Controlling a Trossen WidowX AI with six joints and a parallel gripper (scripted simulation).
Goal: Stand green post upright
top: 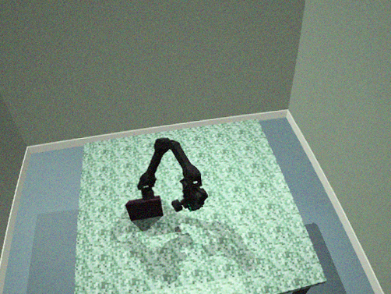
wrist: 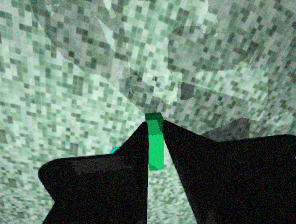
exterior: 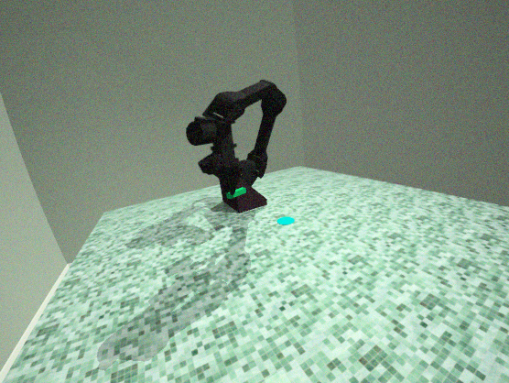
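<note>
Now: the green post 10 mm behind my gripper tip and 20 mm to the left of it. Also, from my gripper tip: cyan circle (40 mm ahead, 170 mm to the left, 130 mm below).
</note>
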